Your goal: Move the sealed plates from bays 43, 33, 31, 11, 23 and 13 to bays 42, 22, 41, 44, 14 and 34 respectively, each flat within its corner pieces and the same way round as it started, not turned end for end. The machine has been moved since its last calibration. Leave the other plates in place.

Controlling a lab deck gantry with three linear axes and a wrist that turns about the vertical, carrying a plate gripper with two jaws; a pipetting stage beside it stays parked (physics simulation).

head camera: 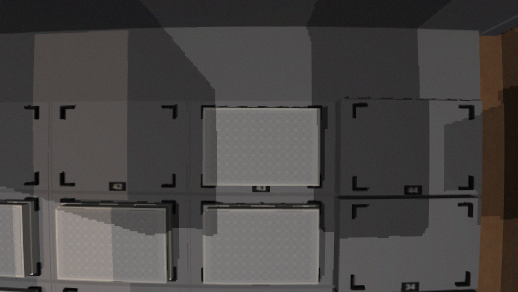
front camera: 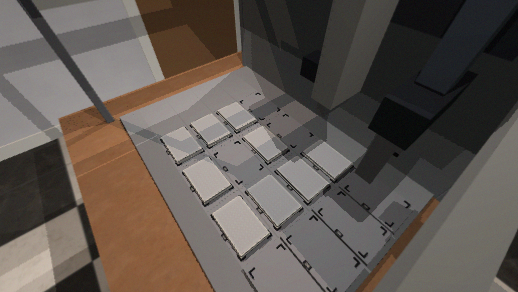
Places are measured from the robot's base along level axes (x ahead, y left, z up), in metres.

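Where they show: gripper, between the fingertips: (front camera: pixel 377 163); robot's base, origin of its link: (front camera: pixel 160 140).
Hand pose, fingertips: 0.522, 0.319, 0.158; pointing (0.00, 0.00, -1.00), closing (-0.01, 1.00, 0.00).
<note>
Each offset is from my fingertips to the top centre of the thing, as dx, dy, dz. "pt": to the spot under its first point.
Sealed pale plates lie in bays 43 {-0.127, +0.044, -0.144} (front camera: pixel 327 160) (head camera: pixel 267 147), 33 (front camera: pixel 303 178) (head camera: pixel 261 245), 31 (front camera: pixel 236 116) (head camera: pixel 10 240), 23 (front camera: pixel 274 200), 13 (front camera: pixel 241 226) and 11 {-0.457, -0.275, -0.144} (front camera: pixel 182 145). Bays 42 {pt -0.283, +0.043, -0.158} (front camera: pixel 290 131) (head camera: pixel 115 145), 44 (front camera: pixel 375 195) (head camera: pixel 390 145), 34 (front camera: pixel 350 225) (head camera: pixel 410 250), 22 (front camera: pixel 239 160), 41 (front camera: pixel 260 105) and 14 {pt +0.020, -0.268, -0.144} (front camera: pixel 285 275) hold no plate. My gripper (front camera: pixel 400 125) hangs above the deck's back right in the front view. Its jaws are lost in the dark, so their opening is unclear. No plate shows under it.
Other plates lie in bays 12 {-0.293, -0.276, -0.144} (front camera: pixel 207 180), 21 (front camera: pixel 211 130) and 32 {-0.292, -0.062, -0.144} (front camera: pixel 265 143) (head camera: pixel 112 245). A thick grey column (front camera: pixel 345 55) stands behind the bays in the front view. A thin dark post (front camera: pixel 70 65) rises at the deck's left corner.
</note>
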